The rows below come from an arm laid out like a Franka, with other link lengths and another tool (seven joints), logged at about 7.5 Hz.
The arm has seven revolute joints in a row. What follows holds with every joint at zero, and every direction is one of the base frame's. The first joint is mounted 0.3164 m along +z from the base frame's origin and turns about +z. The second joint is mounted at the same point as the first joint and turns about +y. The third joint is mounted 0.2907 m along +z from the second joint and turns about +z. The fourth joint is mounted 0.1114 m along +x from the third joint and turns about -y. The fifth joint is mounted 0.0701 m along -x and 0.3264 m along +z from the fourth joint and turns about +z. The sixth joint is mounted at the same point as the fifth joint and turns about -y. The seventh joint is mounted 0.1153 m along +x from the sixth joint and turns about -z. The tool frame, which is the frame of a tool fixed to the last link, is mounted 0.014 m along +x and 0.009 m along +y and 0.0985 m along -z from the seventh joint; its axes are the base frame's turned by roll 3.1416, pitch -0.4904 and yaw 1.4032 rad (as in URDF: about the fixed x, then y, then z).
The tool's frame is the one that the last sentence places.
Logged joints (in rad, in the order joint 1, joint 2, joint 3, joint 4, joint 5, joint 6, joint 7), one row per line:
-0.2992, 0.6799, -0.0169, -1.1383, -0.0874, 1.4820, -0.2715
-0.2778, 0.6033, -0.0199, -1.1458, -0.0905, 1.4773, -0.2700
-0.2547, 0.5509, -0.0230, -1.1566, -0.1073, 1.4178, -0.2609
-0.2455, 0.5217, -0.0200, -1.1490, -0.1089, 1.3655, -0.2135
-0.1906, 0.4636, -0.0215, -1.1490, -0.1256, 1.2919, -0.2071
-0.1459, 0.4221, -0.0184, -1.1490, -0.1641, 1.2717, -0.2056
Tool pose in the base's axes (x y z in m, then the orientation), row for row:
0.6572, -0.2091, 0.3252, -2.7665, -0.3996, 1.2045
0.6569, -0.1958, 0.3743, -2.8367, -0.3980, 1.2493
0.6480, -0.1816, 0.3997, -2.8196, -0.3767, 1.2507
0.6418, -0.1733, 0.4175, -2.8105, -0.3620, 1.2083
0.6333, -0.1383, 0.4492, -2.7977, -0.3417, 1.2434
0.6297, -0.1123, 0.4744, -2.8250, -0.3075, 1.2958
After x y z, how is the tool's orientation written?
As angles about the fixed x, y, z axes (roll, pitch, yaw), in radians.
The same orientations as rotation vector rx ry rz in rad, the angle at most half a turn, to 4 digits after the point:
-2.0915, -1.5593, -0.1548
-2.1084, -1.6216, -0.1960
-2.1080, -1.6235, -0.1582
-2.1456, -1.5799, -0.1483
-2.1196, -1.6169, -0.1042
-2.1168, -1.6861, -0.0737

